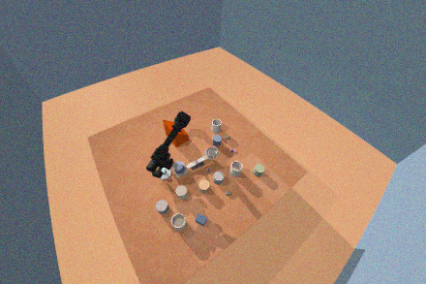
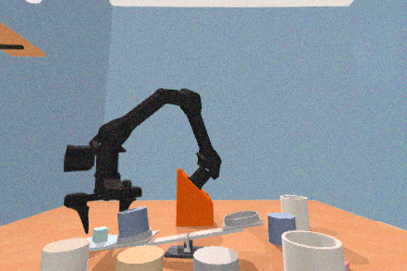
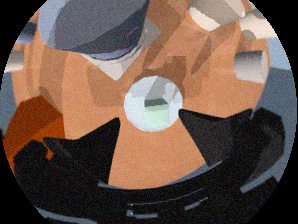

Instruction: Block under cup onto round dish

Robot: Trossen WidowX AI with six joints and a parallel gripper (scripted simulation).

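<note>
My gripper tip is now 1 cm short of the pale green block, 1 cm to the left of it and 1 cm above it. The rest, counted from my gripper tip: pink-blue block (12 cm ahead, 53 cm to the left, 3 cm below); then round pale blue dish (1 cm ahead, 1 cm to the right, 3 cm below); then blue block (42 cm ahead, 5 cm to the left, 1 cm below).
</note>
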